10 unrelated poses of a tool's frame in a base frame.
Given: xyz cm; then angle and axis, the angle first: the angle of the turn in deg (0 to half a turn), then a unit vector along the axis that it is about.
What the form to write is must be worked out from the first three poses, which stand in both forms.
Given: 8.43, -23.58, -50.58, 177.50, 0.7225, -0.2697, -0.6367
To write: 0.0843, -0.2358, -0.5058, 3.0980, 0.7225, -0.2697, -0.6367
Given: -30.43, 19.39, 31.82, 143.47, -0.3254, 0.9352, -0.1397
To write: -0.3043, 0.1939, 0.3182, 2.5040, -0.3254, 0.9352, -0.1397
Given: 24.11, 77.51, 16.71, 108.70, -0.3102, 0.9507, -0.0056
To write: 0.2411, 0.7751, 0.1671, 1.8972, -0.3102, 0.9507, -0.0056
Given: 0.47, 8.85, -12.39, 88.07, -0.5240, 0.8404, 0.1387
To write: 0.0047, 0.0885, -0.1239, 1.5371, -0.5240, 0.8404, 0.1387
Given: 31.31, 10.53, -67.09, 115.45, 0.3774, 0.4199, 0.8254
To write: 0.3131, 0.1053, -0.6709, 2.0150, 0.3774, 0.4199, 0.8254
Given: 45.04, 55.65, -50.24, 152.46, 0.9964, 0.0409, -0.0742
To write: 0.4504, 0.5565, -0.5024, 2.6609, 0.9964, 0.0409, -0.0742
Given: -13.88, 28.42, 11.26, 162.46, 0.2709, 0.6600, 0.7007
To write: -0.1388, 0.2842, 0.1126, 2.8355, 0.2709, 0.6600, 0.7007
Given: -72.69, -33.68, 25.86, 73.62, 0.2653, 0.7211, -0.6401
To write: -0.7269, -0.3368, 0.2586, 1.2849, 0.2653, 0.7211, -0.6401
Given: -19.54, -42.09, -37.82, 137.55, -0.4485, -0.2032, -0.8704
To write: -0.1954, -0.4209, -0.3782, 2.4007, -0.4485, -0.2032, -0.8704
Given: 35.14, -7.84, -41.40, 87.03, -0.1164, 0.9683, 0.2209
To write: 0.3514, -0.0784, -0.4140, 1.5190, -0.1164, 0.9683, 0.2209
